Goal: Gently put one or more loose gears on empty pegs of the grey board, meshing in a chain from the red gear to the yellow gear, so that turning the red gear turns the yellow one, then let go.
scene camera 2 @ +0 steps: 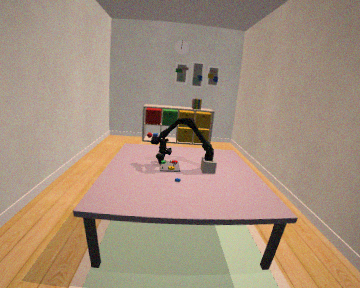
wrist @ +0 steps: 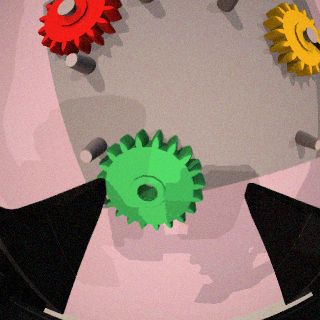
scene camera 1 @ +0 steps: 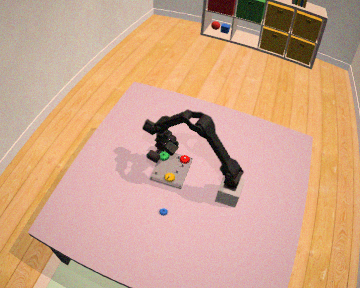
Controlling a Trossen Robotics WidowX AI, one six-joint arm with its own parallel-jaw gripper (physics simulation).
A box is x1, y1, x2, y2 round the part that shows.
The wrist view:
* my gripper: 179, 188 [0, 178, 319, 319]
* green gear: 176, 180 [96, 129, 204, 229], touched by my gripper
